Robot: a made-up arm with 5 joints.
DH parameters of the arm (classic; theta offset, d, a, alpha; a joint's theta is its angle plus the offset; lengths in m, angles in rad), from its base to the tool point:
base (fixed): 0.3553 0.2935 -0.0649 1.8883
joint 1: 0 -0.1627 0.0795 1.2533
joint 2: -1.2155 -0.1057 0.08 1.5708
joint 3: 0 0.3 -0.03 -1.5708
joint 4: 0 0.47 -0.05 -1.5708
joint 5: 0 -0.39 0.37 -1.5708
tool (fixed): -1.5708 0.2 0 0
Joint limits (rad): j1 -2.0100..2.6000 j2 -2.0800..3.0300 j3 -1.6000..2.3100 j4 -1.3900..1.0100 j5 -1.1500..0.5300
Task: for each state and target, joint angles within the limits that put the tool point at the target. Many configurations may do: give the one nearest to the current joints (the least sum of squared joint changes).
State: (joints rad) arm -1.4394 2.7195 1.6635 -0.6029 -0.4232
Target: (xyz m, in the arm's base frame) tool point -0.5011 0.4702 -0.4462
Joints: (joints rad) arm -1.6796 2.8996 1.4848 -0.4180 -0.3597
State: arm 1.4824 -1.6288 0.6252 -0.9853 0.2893
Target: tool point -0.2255 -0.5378 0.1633
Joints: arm 1.4994 -1.4769 0.4767 -1.0139 0.5105
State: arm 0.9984 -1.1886 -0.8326 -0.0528 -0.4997
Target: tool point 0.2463 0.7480 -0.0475
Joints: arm 1.8375 -0.7273 -0.2631 0.3925 -0.6260
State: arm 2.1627 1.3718 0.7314 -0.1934 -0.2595
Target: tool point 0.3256 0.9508 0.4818
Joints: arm 1.7619 1.2955 0.7336 -0.4957 -1.0438
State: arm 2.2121 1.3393 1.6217 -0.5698 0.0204
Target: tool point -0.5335 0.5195 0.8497
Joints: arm 2.5221 1.7048 1.5967 -0.3091 0.5300
